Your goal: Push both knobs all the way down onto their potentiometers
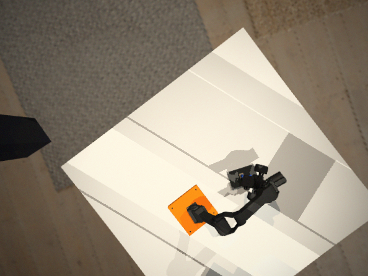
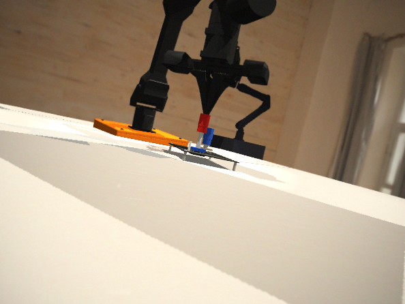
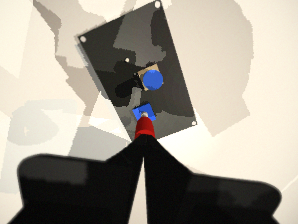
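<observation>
Right now the blue knob is 3 cm behind my gripper tip, 4 cm to the left of it and 4 cm below it. From my gripper tip the other things lie so: red knob 2 cm below.
</observation>
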